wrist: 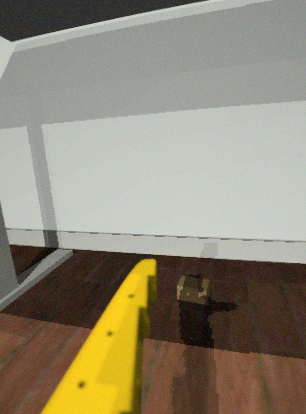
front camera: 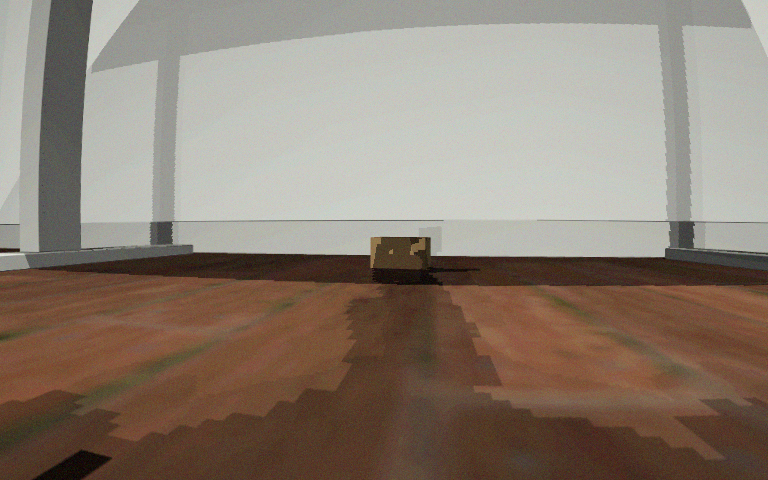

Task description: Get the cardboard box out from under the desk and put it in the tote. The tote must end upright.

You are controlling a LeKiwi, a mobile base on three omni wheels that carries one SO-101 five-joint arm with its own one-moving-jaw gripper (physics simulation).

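Frame: origin at the arm's base, x ahead, y left, z up, level; centimetres.
Seen in the pictures: hand, tool point: [wrist: 156, 274].
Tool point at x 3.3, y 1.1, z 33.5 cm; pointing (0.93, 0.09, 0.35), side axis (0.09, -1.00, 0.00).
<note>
Offsets run from my tool point to a thing's top centre. "*": to the spot under its first point.
The cardboard box {dx +59.7, dy -3.2, dz -37.5 cm} [front camera: 399, 253] [wrist: 193, 290] is small and tan, partly in shadow. It sits on the floor under the desk, near the middle of the front view, in front of the back wall. In the wrist view it lies to the right of and beyond the tip of the yellow fixed jaw. One notched jaw of my gripper shows, so the gripper is fully open; the moving jaw is out of the picture. The jaw is apart from the box. The tote does not show in either view.
A desk leg {* dx +53.7, dy +56.9, dz -17.6 cm} [front camera: 59, 124] stands at the left of the front view, on a pale foot bar [front camera: 135, 249] [wrist: 45, 272]. Another foot bar [front camera: 719, 259] lies at the right. The back wall [front camera: 396, 124] [wrist: 165, 175] rises behind the box. The desk's dark underside [wrist: 75, 15] shows at the top of the wrist view.
</note>
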